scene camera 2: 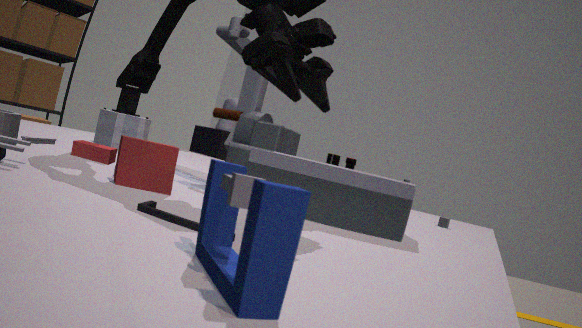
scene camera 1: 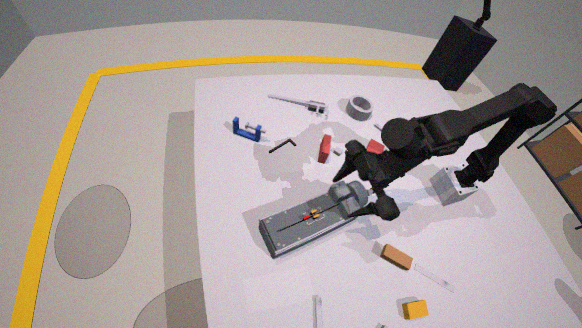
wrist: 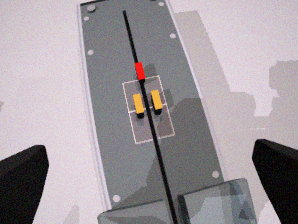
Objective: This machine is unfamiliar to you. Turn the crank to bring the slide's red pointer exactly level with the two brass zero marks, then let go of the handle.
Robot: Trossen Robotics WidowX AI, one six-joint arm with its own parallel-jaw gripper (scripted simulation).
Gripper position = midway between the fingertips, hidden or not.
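Nothing is held by my gripper (scene camera 2: 313, 106), and it is open. Scene camera 1 lets me see the gripper (scene camera 1: 340, 198) as well, and so does the wrist view, with my gripper (wrist: 153, 154) in it. I can also see a machine (scene camera 2: 375, 205); it is the same machine (scene camera 1: 283, 231) in scene camera 1, and the wrist view has the machine (wrist: 155, 147) too. A blue clamp (scene camera 2: 255, 281) is here besides, but in the wrist view the clamp is out of frame.
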